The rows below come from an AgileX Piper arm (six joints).
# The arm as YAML. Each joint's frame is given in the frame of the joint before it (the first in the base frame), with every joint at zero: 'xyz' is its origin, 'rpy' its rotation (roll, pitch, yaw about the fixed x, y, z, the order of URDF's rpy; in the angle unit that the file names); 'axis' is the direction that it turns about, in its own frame. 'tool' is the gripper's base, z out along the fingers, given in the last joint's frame.
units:
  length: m
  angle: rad
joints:
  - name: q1
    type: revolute
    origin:
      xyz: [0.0, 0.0, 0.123]
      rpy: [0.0, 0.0, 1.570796]
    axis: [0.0, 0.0, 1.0]
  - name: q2
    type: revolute
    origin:
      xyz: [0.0, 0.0, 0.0]
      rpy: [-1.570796, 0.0, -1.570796]
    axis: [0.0, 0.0, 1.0]
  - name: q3
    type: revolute
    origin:
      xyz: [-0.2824, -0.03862, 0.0]
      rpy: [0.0, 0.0, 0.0]
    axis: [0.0, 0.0, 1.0]
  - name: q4
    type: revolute
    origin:
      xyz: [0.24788, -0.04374, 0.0]
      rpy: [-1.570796, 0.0, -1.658]
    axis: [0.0, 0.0, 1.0]
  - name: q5
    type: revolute
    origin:
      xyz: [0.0, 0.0, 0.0]
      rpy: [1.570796, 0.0, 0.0]
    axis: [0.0, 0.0, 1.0]
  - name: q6
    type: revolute
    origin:
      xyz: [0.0, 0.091, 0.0]
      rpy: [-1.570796, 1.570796, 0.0]
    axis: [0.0, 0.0, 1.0]
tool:
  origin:
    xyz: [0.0, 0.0, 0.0]
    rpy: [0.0, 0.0, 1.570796]
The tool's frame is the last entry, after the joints.
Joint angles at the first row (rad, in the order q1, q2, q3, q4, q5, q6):
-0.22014, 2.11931, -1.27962, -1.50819, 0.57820, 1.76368
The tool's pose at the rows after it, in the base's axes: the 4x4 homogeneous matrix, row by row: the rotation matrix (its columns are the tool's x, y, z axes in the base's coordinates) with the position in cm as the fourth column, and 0 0 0 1 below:
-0.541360, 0.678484, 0.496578, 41.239; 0.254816, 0.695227, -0.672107, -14.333; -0.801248, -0.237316, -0.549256, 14.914; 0, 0, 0, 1
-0.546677, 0.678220, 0.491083, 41.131; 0.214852, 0.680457, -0.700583, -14.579; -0.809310, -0.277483, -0.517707, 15.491; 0, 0, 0, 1
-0.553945, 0.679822, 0.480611, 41.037; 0.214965, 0.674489, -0.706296, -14.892; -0.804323, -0.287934, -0.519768, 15.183; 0, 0, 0, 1
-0.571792, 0.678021, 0.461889, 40.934; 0.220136, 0.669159, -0.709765, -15.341; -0.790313, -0.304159, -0.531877, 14.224; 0, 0, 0, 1
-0.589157, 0.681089, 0.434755, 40.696; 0.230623, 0.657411, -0.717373, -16.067; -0.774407, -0.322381, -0.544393, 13.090; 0, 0, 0, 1
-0.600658, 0.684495, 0.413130, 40.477; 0.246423, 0.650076, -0.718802, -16.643; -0.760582, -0.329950, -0.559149, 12.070; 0, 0, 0, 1
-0.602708, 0.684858, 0.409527, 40.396; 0.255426, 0.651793, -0.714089, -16.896; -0.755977, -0.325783, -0.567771, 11.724; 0, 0, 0, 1
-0.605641, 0.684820, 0.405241, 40.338; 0.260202, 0.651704, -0.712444, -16.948; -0.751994, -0.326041, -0.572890, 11.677; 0, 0, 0, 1
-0.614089, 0.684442, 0.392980, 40.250; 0.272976, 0.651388, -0.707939, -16.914; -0.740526, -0.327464, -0.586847, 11.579; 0, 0, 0, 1
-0.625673, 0.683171, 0.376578, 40.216; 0.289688, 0.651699, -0.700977, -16.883; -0.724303, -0.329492, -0.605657, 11.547; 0, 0, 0, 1
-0.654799, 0.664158, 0.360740, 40.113; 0.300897, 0.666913, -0.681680, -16.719; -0.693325, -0.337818, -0.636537, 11.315; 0, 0, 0, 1
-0.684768, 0.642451, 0.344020, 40.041; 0.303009, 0.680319, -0.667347, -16.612; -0.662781, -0.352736, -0.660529, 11.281; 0, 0, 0, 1
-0.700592, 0.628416, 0.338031, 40.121; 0.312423, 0.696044, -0.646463, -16.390; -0.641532, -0.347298, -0.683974, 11.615; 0, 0, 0, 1
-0.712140, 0.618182, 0.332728, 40.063; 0.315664, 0.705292, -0.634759, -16.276; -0.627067, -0.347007, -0.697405, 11.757; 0, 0, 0, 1
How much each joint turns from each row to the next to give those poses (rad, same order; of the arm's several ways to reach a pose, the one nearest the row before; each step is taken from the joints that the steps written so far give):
0.00000, -0.02812, -0.00001, -0.07542, 0.00117, -0.02104
0.00000, -0.00771, -0.00002, -0.03037, 0.03566, -0.00826
-0.00676, 0.00768, 0.00003, -0.00216, 0.00452, -0.00356
-0.01036, 0.02250, 0.00001, -0.00280, 0.00163, -0.00289
-0.01677, 0.02693, 0.00001, -0.00424, 0.00481, 0.00030
-0.01445, 0.02331, -0.00003, 0.00001, -0.00202, 0.00358
-0.00782, 0.00702, 0.00000, 0.00000, -0.01005, 0.00261
-0.00183, 0.00002, 0.00000, 0.01044, -0.00216, -0.00977
-0.00001, -0.00002, -0.00149, 0.03534, -0.00178, -0.03103
0.00002, -0.00001, -0.00729, 0.05563, -0.00184, -0.05215
0.00000, 0.00003, -0.00260, 0.06977, -0.01328, -0.08157
-0.00001, -0.00194, -0.00573, 0.06878, -0.00407, -0.09000
0.00176, -0.00893, -0.01049, 0.08048, -0.00925, -0.08736
0.00011, -0.00611, -0.00148, 0.04329, -0.00372, -0.05006

